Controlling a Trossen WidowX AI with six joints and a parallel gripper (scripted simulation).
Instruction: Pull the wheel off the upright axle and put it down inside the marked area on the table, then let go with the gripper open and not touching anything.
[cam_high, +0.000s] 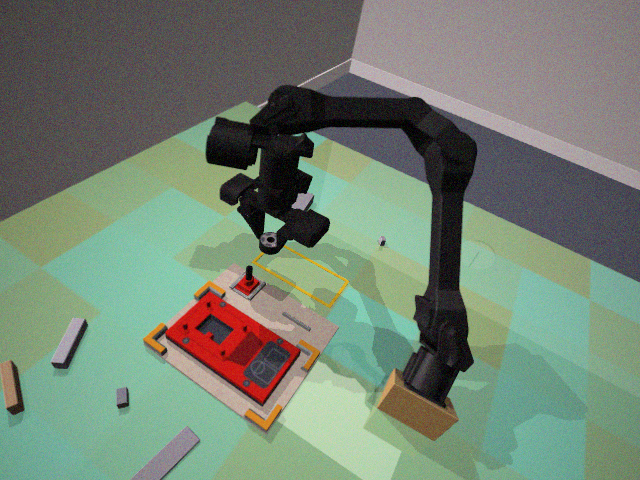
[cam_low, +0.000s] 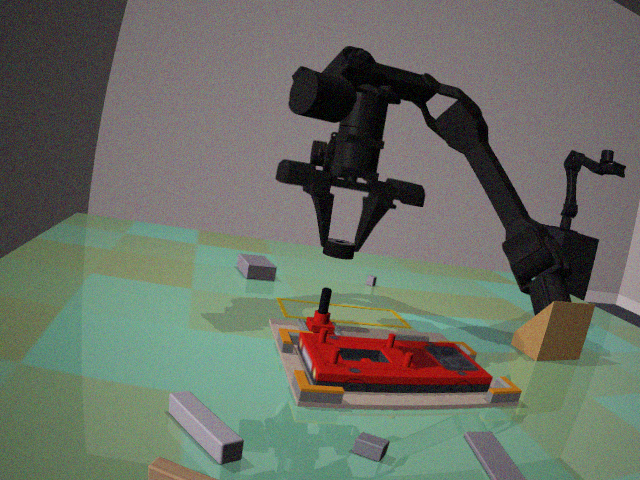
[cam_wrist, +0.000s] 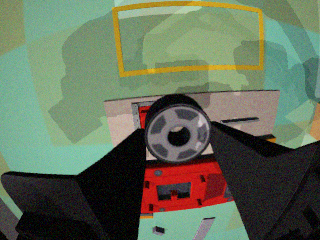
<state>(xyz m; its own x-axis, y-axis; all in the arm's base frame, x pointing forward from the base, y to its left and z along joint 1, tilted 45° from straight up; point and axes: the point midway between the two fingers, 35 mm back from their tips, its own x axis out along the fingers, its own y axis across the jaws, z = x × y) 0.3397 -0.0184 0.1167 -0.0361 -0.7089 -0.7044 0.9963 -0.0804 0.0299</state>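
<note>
The dark axle lies 20 mm ahead of my gripper tip, 30 mm to the left of it and 70 mm below it. Also, from my gripper tip: tiny cube 170 mm behind, 240 mm to the right, 100 mm below; then brown block 200 mm ahead, 380 mm to the left, 90 mm below; then wheel right at my gripper tip.
</note>
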